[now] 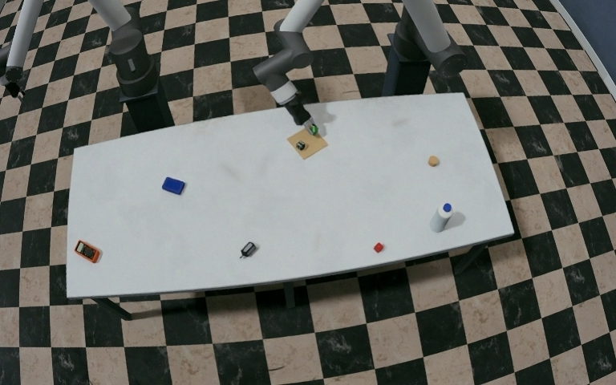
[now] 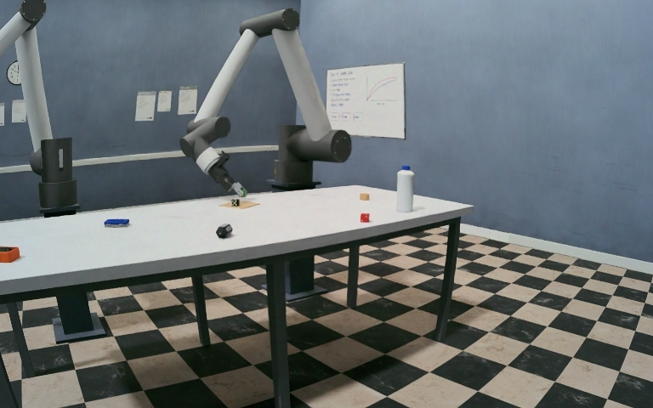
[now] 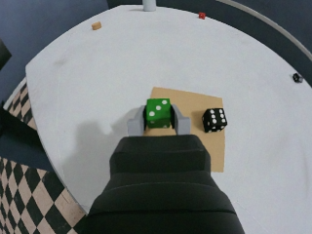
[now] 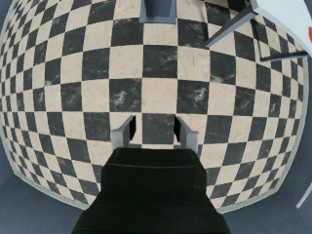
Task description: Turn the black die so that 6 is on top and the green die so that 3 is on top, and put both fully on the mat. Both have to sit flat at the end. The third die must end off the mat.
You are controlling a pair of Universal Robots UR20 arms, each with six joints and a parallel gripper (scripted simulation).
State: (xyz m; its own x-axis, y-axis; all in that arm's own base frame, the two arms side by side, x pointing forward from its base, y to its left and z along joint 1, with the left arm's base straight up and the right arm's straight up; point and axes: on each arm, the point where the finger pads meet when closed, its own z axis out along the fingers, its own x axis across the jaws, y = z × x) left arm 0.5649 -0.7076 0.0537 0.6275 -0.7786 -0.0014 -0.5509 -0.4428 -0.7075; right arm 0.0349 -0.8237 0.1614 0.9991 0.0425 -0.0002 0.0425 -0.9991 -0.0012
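Observation:
Right now the tan mat is 3 cm ahead of my left hand, 3 cm to the right of it and 5 cm below it. The rest, counted from my left hand: green die 1 cm ahead, 1 cm below; then tan block 23 cm ahead, 55 cm to the left, 4 cm below; then black die 6 cm ahead, 6 cm to the right, 3 cm below.

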